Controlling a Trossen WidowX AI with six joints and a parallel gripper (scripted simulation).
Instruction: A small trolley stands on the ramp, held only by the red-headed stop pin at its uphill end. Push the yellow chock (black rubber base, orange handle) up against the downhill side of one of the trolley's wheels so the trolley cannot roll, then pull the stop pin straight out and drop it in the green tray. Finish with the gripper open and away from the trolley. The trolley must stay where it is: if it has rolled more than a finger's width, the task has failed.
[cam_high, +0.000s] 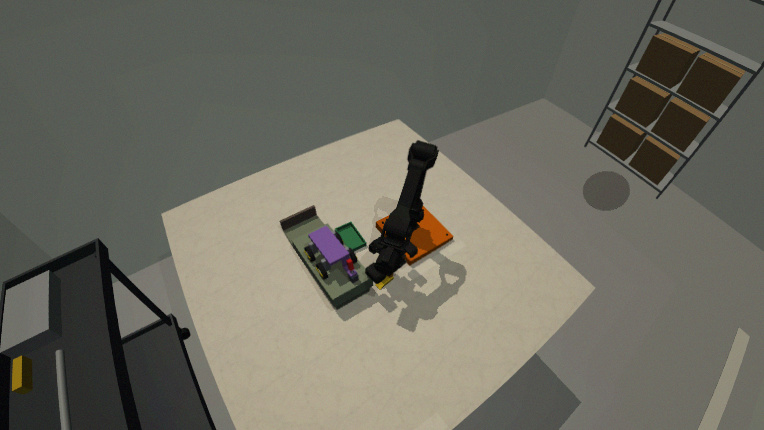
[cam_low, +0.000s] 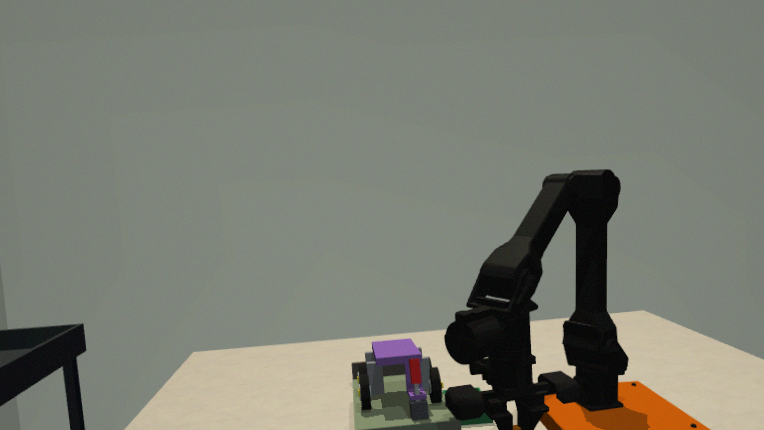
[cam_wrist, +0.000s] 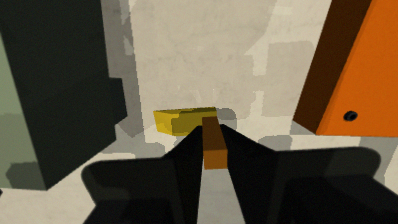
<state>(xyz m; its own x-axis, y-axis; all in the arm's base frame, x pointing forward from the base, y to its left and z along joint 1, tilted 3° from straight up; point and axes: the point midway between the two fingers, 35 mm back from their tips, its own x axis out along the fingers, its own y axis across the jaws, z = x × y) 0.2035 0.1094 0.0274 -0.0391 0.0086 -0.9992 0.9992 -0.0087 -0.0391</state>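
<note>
The trolley lies 130 mm ahead of my gripper tip, 160 mm to the right of it and 80 mm above it. Also, from my gripper tip: red-headed stop pin (130 mm ahead, 50 mm to the right, 100 mm above); yellow chock (20 mm ahead, 10 mm below); grey-green ramp (130 mm ahead, 160 mm to the right, 20 mm above).
</note>
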